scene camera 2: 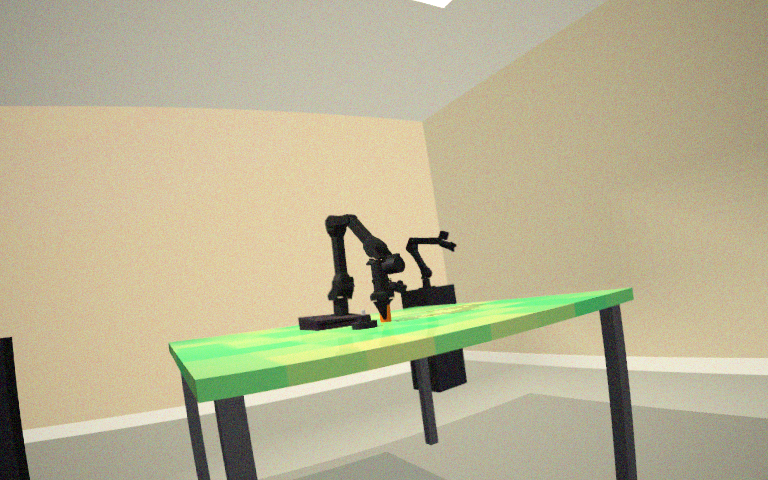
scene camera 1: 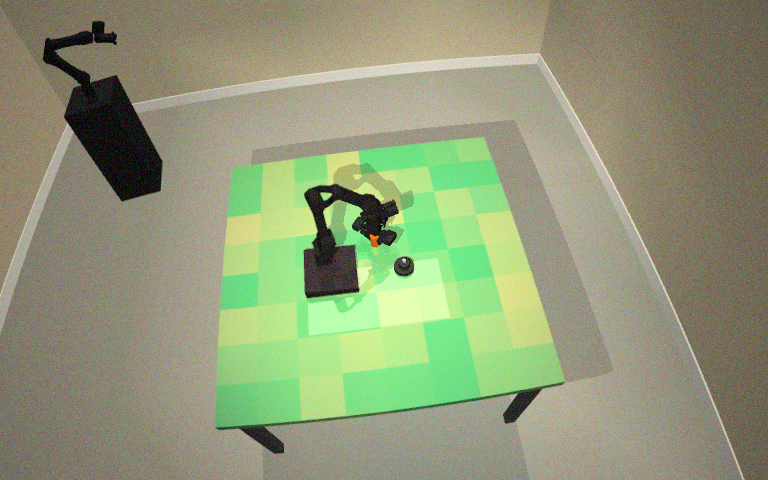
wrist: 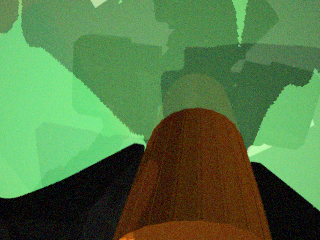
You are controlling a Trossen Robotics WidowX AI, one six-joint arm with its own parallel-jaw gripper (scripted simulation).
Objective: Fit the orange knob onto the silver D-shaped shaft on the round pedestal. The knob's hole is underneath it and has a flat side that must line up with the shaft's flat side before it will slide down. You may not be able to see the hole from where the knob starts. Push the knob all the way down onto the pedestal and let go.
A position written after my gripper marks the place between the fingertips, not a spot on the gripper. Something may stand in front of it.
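You'd see my gripper point(scene camera 2: 386, 319) here, and the wrist view has my gripper point(wrist: 196, 164) as well, along with an orange knob point(wrist: 195, 170).
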